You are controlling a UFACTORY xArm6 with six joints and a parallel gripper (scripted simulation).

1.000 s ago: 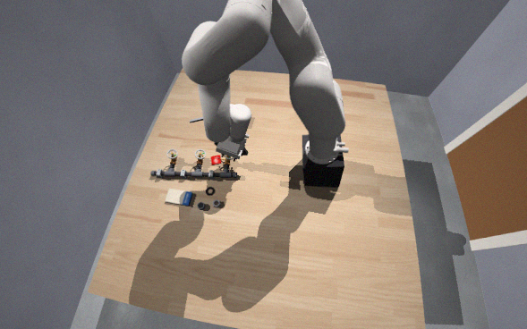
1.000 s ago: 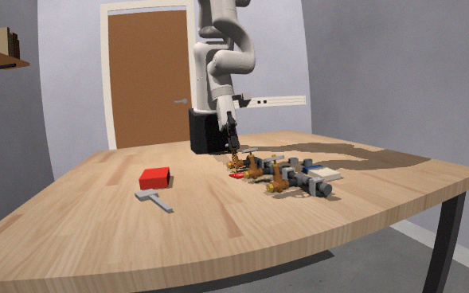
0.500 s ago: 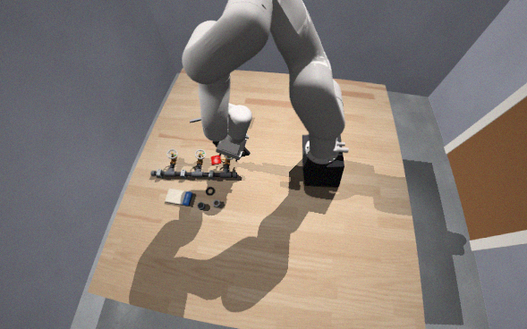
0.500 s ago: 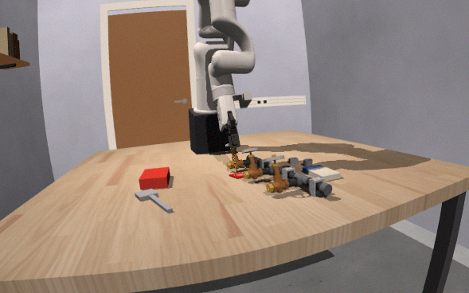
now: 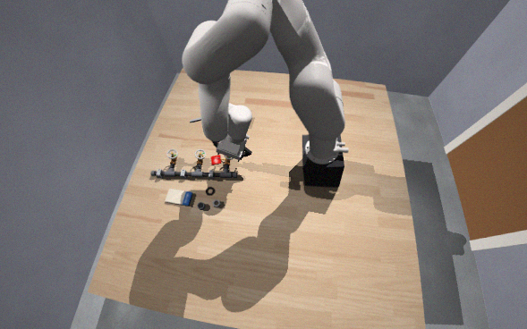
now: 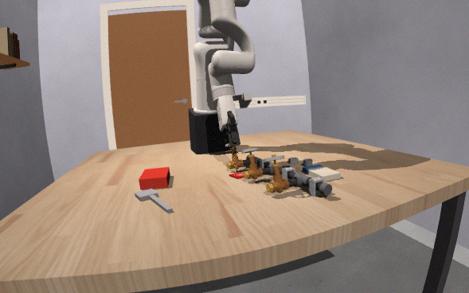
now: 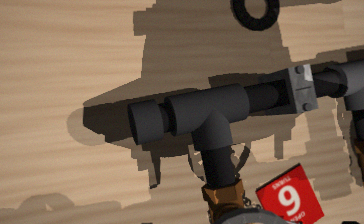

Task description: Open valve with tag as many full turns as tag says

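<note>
My hand is 8 cm short of the red tag, 1 cm to the left of it and 8 cm above it. Round my hand: grey hammer-like tool 21 cm ahead, 24 cm to the right, 8 cm below; grey box 19 cm ahead, 21 cm to the left, 7 cm below; red box 5 cm ahead, 25 cm to the right, 7 cm below.
</note>
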